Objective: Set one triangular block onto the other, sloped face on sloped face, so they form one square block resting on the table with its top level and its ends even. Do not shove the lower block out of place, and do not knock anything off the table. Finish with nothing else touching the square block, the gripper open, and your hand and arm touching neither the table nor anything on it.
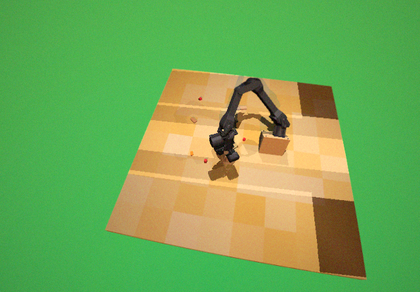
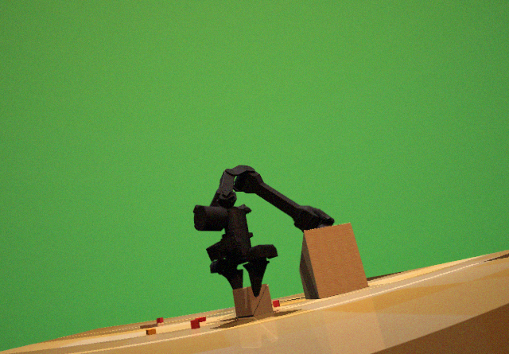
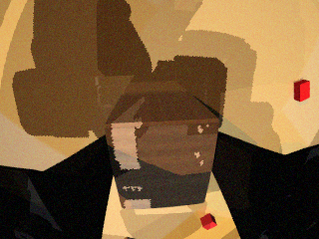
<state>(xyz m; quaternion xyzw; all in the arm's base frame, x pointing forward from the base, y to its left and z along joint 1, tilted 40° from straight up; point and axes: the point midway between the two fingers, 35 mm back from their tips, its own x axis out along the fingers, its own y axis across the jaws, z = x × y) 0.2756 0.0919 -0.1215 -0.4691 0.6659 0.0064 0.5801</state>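
The tan triangular block is 20 mm to the right of my gripper tip, 20 mm below it and 20 mm behind it. Also, from my gripper tip: orange piece: 210 mm ahead, 40 mm below, 30 mm to the left; then small brown block: 290 mm ahead, 220 mm to the right, 40 mm below.
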